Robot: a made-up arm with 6 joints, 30 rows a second.
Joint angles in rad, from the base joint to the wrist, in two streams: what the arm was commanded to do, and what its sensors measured. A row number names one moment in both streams.
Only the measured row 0 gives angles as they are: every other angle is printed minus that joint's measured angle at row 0.
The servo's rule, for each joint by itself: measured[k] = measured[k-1] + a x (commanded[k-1-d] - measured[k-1]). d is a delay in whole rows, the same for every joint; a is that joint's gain. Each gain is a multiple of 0.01, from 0.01 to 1. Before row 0 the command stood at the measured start. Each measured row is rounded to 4 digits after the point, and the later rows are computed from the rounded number. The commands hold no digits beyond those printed.
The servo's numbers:
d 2
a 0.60 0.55 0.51 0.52 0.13 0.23
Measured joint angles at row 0:
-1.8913 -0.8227 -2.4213 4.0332 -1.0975 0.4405
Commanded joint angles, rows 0 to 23:
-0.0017 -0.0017 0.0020 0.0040 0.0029 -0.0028
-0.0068 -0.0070 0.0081 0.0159 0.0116 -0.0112
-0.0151 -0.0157 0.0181 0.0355 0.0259 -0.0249
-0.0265 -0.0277 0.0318 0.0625 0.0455 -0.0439
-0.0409 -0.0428 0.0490 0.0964 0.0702 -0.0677
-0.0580 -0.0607 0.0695 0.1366 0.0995 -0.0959
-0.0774 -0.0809 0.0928 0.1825 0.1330 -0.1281
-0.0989 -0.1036 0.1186 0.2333 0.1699 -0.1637
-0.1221 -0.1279 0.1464 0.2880 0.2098 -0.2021
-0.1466 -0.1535 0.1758 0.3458 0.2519 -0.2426
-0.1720 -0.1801 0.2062 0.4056 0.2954 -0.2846
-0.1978 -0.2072 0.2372 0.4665 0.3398 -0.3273
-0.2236 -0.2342 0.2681 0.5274 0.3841 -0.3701
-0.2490 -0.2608 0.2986 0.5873 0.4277 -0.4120
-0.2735 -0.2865 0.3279 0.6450 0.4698 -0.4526
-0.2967 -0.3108 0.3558 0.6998 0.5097 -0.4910
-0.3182 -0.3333 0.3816 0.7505 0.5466 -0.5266
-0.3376 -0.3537 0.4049 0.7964 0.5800 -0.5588
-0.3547 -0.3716 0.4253 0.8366 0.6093 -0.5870
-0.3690 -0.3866 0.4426 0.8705 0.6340 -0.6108
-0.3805 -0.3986 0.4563 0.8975 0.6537 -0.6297
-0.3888 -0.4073 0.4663 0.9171 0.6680 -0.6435
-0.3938 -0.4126 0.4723 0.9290 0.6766 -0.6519
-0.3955 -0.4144 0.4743 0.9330 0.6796 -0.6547
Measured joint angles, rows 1 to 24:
0.0000 0.0000 0.0000 0.0000 0.0000 0.0000
0.0000 0.0000 0.0000 0.0000 0.0000 0.0000
-0.0010 -0.0009 0.0010 0.0021 0.0004 -0.0006
-0.0045 -0.0043 0.0046 0.0093 0.0019 -0.0030
-0.0109 -0.0106 0.0115 0.0229 0.0050 -0.0080
-0.0203 -0.0200 0.0219 0.0435 0.0103 -0.0163
-0.0327 -0.0325 0.0357 0.0710 0.0181 -0.0281
-0.0479 -0.0480 0.0529 0.1051 0.0287 -0.0437
-0.0656 -0.0661 0.0732 0.1453 0.0423 -0.0631
-0.0856 -0.0867 0.0964 0.1911 0.0589 -0.0862
-0.1075 -0.1094 0.1219 0.2415 0.0785 -0.1129
-0.1310 -0.1337 0.1494 0.2957 0.1010 -0.1427
-0.1556 -0.1592 0.1784 0.3528 0.1263 -0.1753
-0.1809 -0.1856 0.2084 0.4119 0.1541 -0.2103
-0.2065 -0.2123 0.2388 0.4720 0.1840 -0.2471
-0.2320 -0.2390 0.2693 0.5320 0.2157 -0.2850
-0.2569 -0.2651 0.2992 0.5908 0.2487 -0.3235
-0.2808 -0.2902 0.3281 0.6475 0.2826 -0.3620
-0.3032 -0.3139 0.3554 0.7011 0.3169 -0.3999
-0.3238 -0.3358 0.3806 0.7507 0.3511 -0.4364
-0.3423 -0.3555 0.4034 0.7954 0.3847 -0.4710
-0.3583 -0.3726 0.4234 0.8345 0.4171 -0.5032
-0.3716 -0.3869 0.4402 0.8673 0.4479 -0.5323
-0.3819 -0.3981 0.4535 0.8932 0.4765 -0.5579

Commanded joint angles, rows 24 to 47:
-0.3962 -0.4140 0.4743 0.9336 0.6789 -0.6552
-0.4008 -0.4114 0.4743 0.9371 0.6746 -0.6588
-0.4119 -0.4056 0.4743 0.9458 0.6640 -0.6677
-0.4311 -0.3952 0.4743 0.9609 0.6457 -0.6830
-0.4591 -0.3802 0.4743 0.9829 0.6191 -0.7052
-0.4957 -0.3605 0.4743 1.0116 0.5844 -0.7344
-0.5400 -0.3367 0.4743 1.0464 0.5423 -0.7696
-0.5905 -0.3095 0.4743 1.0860 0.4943 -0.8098
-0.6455 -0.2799 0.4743 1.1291 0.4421 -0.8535
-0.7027 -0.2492 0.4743 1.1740 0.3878 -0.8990
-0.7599 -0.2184 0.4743 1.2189 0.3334 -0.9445
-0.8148 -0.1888 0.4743 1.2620 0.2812 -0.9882
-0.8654 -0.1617 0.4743 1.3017 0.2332 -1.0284
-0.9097 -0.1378 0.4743 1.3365 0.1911 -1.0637
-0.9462 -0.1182 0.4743 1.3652 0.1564 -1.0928
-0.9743 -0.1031 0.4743 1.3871 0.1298 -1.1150
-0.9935 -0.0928 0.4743 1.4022 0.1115 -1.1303
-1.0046 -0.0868 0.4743 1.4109 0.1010 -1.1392
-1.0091 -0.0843 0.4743 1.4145 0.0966 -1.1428
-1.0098 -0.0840 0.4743 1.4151 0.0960 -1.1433
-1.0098 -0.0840 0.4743 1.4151 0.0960 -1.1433
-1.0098 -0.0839 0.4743 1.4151 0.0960 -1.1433
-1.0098 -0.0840 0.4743 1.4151 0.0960 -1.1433
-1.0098 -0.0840 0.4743 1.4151 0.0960 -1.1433
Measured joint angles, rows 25 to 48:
-0.3890 -0.4061 0.4631 0.9118 0.5025 -0.5795
-0.3929 -0.4107 0.4688 0.9228 0.5255 -0.5968
-0.3949 -0.4125 0.4716 0.9284 0.5454 -0.6102
-0.3984 -0.4119 0.4730 0.9329 0.5622 -0.6214
-0.4065 -0.4084 0.4737 0.9396 0.5754 -0.6320
-0.4213 -0.4011 0.4740 0.9507 0.5845 -0.6437
-0.4440 -0.3896 0.4742 0.9674 0.5890 -0.6578
-0.4750 -0.3736 0.4743 0.9904 0.5884 -0.6754
-0.5140 -0.3533 0.4743 1.0195 0.5824 -0.6971
-0.5599 -0.3292 0.4743 1.0541 0.5709 -0.7230
-0.6113 -0.3021 0.4743 1.0931 0.5542 -0.7530
-0.6661 -0.2730 0.4743 1.1352 0.5326 -0.7866
-0.7224 -0.2430 0.4743 1.1787 0.5067 -0.8229
-0.7778 -0.2132 0.4743 1.2220 0.4774 -0.8609
-0.8304 -0.1849 0.4743 1.2634 0.4457 -0.8994
-0.8780 -0.1590 0.4743 1.3014 0.4126 -0.9372
-0.9189 -0.1366 0.4743 1.3346 0.3793 -0.9730
-0.9521 -0.1182 0.4743 1.3619 0.3469 -1.0057
-0.9769 -0.1042 0.4743 1.3829 0.3163 -1.0344
-0.9935 -0.0946 0.4743 1.3975 0.2883 -1.0585
-1.0029 -0.0889 0.4743 1.4063 0.2634 -1.0779
-1.0070 -0.0862 0.4743 1.4109 0.2416 -1.0929
-1.0087 -0.0850 0.4743 1.4131 0.2227 -1.1045
-1.0094 -0.0844 0.4743 1.4141 0.2062 -1.1134

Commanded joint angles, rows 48 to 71:
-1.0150 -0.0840 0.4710 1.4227 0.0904 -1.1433
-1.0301 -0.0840 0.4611 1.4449 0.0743 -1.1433
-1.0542 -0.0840 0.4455 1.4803 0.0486 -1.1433
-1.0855 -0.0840 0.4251 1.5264 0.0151 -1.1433
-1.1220 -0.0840 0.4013 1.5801 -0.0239 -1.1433
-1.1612 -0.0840 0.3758 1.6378 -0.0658 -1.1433
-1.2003 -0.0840 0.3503 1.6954 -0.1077 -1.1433
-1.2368 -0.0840 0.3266 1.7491 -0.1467 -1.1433
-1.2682 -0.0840 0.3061 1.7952 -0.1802 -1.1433
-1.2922 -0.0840 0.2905 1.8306 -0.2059 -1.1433
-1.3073 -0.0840 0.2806 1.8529 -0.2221 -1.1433
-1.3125 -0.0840 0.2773 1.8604 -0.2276 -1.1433
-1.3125 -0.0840 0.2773 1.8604 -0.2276 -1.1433
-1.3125 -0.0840 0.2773 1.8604 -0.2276 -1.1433
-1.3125 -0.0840 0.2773 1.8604 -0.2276 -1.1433
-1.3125 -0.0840 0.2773 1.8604 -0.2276 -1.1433
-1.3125 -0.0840 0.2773 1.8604 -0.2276 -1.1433
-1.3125 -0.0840 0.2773 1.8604 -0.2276 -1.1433
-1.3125 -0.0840 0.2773 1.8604 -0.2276 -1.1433
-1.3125 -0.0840 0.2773 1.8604 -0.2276 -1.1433
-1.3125 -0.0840 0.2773 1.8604 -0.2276 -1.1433
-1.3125 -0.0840 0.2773 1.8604 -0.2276 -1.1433
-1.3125 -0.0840 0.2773 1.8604 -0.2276 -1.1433
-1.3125 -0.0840 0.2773 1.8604 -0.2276 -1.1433
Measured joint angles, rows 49 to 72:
-1.0096 -0.0842 0.4743 1.4146 0.1919 -1.1203
-1.0097 -0.0841 0.4743 1.4149 0.1794 -1.1256
-1.0129 -0.0840 0.4726 1.4190 0.1678 -1.1297
-1.0232 -0.0840 0.4667 1.4325 0.1556 -1.1328
-1.0418 -0.0840 0.4559 1.4574 0.1417 -1.1352
-1.0680 -0.0840 0.4402 1.4933 0.1252 -1.1371
-1.1004 -0.0840 0.4204 1.5384 0.1058 -1.1385
-1.1369 -0.0840 0.3977 1.5901 0.0835 -1.1396
-1.1749 -0.0840 0.3735 1.6449 0.0586 -1.1405
-1.2120 -0.0840 0.3496 1.6991 0.0319 -1.1411
-1.2457 -0.0840 0.3274 1.7491 0.0043 -1.1416
-1.2736 -0.0840 0.3086 1.7915 -0.0230 -1.1420
-1.2938 -0.0840 0.2943 1.8234 -0.0489 -1.1423
-1.3050 -0.0840 0.2856 1.8426 -0.0721 -1.1425
-1.3095 -0.0840 0.2814 1.8519 -0.0923 -1.1427
-1.3113 -0.0840 0.2793 1.8563 -0.1099 -1.1428
-1.3120 -0.0840 0.2783 1.8584 -0.1252 -1.1429
-1.3123 -0.0840 0.2778 1.8594 -0.1385 -1.1430
-1.3124 -0.0840 0.2775 1.8599 -0.1501 -1.1431
-1.3125 -0.0840 0.2774 1.8602 -0.1602 -1.1431
-1.3125 -0.0840 0.2773 1.8603 -0.1690 -1.1431
-1.3125 -0.0840 0.2773 1.8604 -0.1766 -1.1431
-1.3125 -0.0840 0.2773 1.8604 -0.1832 -1.1431
-1.3125 -0.0840 0.2773 1.8604 -0.1890 -1.1431

